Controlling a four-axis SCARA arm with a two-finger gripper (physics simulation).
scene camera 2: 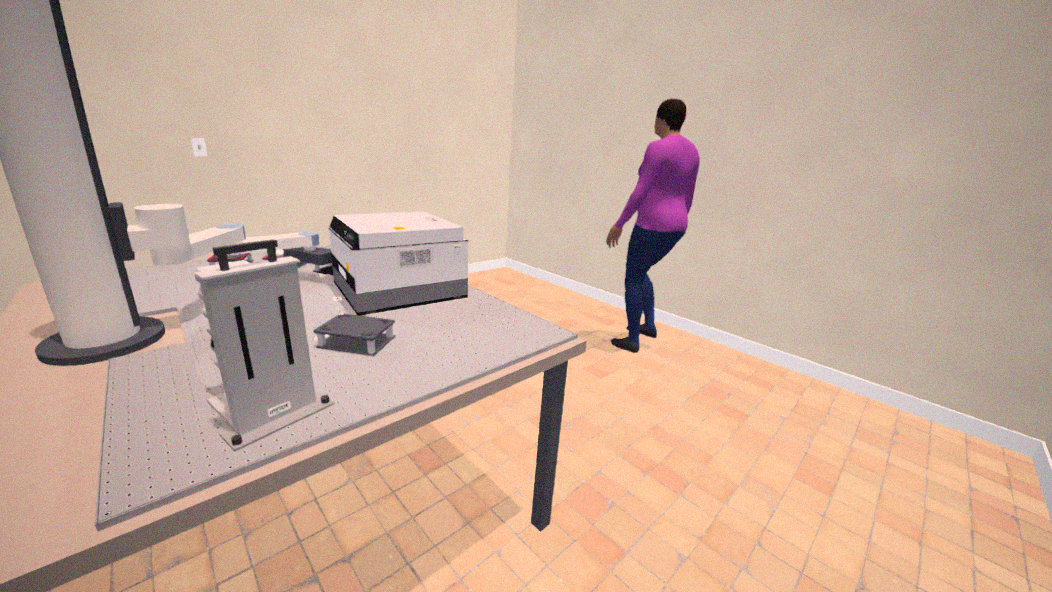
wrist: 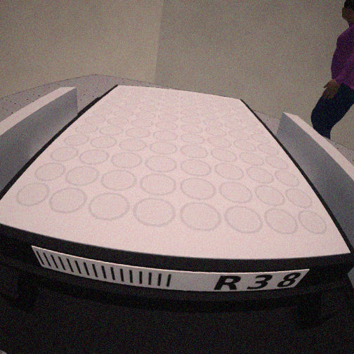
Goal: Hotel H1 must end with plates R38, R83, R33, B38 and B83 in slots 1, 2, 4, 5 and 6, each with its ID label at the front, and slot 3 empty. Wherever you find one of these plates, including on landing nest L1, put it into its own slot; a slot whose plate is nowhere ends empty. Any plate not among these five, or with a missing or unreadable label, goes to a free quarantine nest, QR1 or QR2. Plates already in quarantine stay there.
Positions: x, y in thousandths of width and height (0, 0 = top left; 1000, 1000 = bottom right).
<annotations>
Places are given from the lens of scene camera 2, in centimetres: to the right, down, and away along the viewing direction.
boxy instrument (scene camera 2: 358, 455): -45, -8, 121
</annotations>
